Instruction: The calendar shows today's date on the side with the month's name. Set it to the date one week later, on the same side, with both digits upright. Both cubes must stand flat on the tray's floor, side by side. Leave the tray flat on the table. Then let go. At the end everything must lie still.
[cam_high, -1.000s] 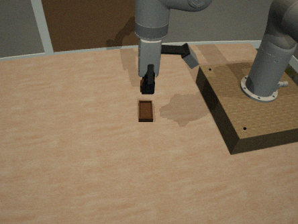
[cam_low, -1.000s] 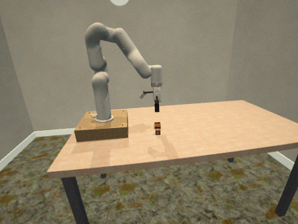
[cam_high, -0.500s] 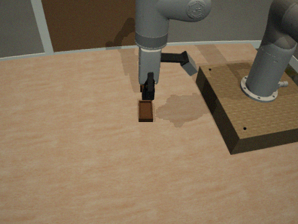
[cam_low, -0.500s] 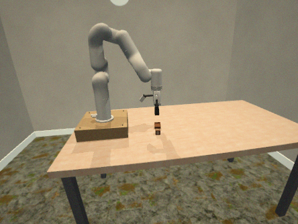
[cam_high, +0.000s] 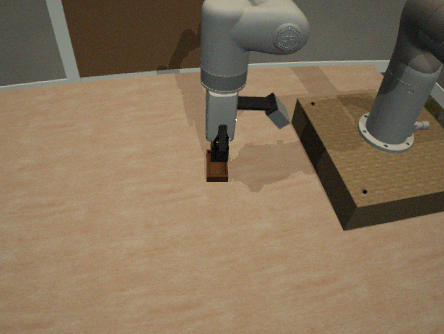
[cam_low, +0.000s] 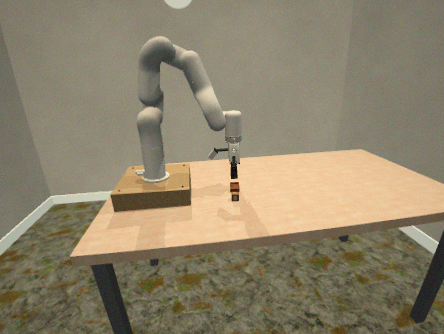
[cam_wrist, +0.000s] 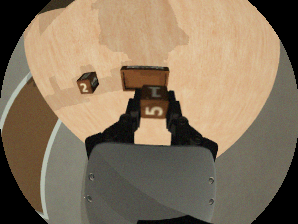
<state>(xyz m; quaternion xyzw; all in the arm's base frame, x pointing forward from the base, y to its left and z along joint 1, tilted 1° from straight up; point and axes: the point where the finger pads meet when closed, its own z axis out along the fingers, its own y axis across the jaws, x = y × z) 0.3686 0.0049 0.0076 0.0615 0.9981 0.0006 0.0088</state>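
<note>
The brown tray lies 20 mm to the right of my hand and 70 mm below it. The rest, counted from my hand: cube (10 mm behind, 130 mm to the right, 60 mm below).
</note>
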